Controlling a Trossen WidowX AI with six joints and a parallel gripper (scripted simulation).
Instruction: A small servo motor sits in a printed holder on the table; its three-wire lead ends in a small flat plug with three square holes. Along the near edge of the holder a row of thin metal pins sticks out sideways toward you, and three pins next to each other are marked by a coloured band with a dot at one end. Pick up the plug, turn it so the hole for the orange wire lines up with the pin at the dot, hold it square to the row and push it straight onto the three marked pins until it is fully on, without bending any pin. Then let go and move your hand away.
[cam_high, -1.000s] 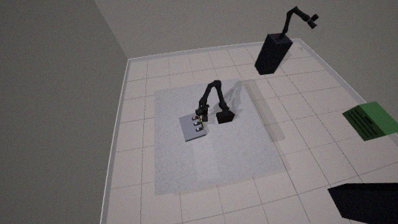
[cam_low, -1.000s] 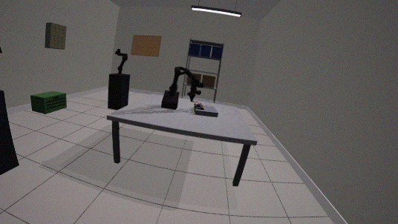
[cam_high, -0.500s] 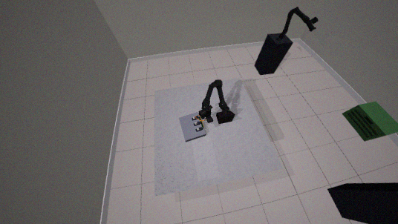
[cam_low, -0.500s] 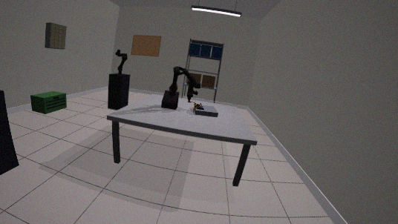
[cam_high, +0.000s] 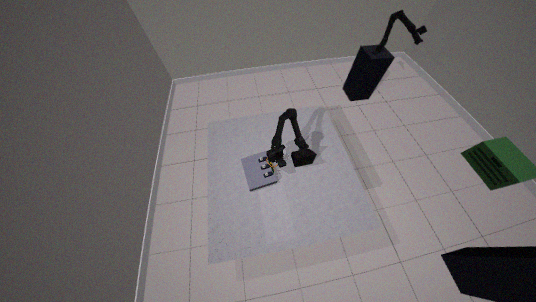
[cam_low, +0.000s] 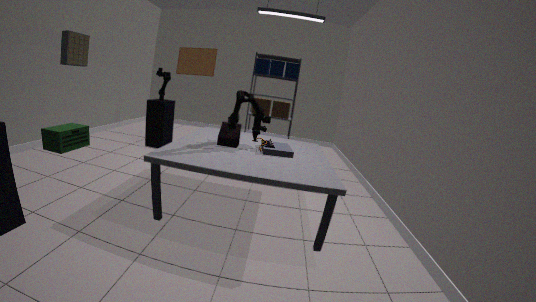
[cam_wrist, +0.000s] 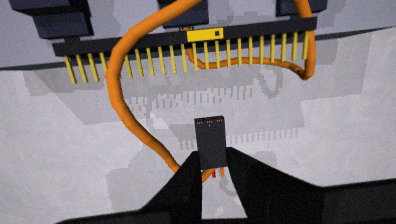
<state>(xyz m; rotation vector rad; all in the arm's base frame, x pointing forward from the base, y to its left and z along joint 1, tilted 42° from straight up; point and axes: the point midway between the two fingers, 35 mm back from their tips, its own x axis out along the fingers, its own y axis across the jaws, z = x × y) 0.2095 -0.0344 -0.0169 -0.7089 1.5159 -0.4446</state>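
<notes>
Now: the yellow band 7 cm ahead of my gripper tip and 1 cm to the left of it. From my gripper tip the other things lie so: grey printed holder: 23 cm ahead, 5 cm to the left, 5 cm below.
</notes>
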